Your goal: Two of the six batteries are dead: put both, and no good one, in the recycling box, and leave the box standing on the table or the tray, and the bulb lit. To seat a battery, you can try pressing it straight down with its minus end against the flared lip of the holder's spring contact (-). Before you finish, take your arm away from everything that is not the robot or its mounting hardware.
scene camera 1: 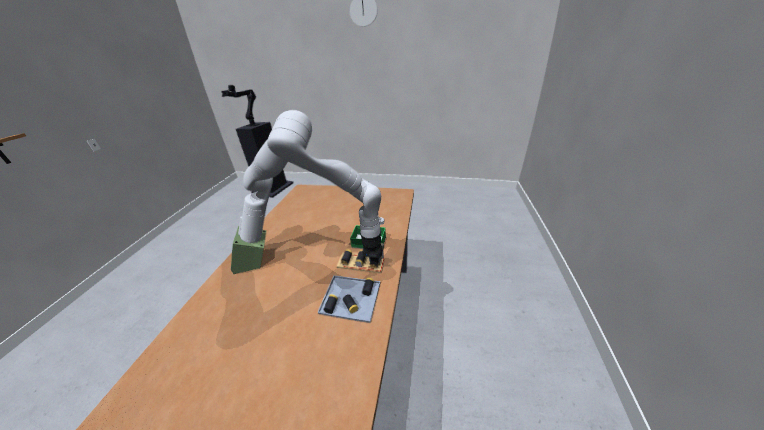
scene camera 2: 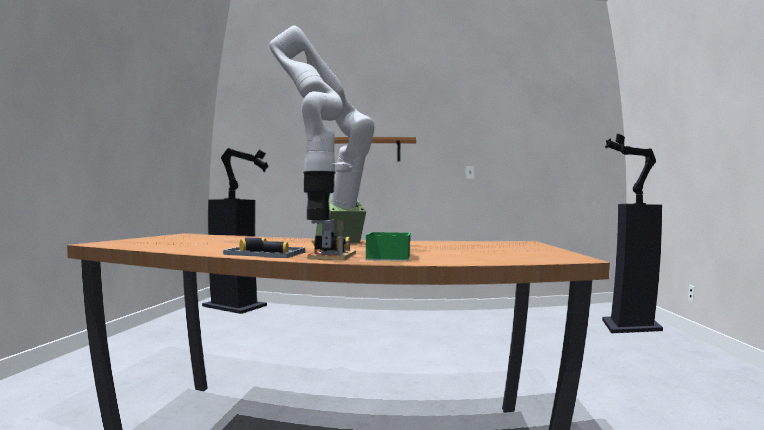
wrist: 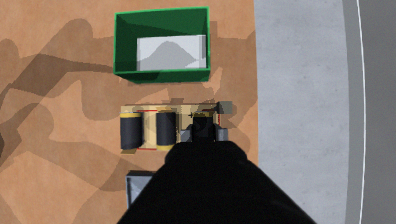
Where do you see a grey tray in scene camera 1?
340, 286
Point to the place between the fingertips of my gripper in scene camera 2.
At 328, 247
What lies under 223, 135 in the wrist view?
My gripper.
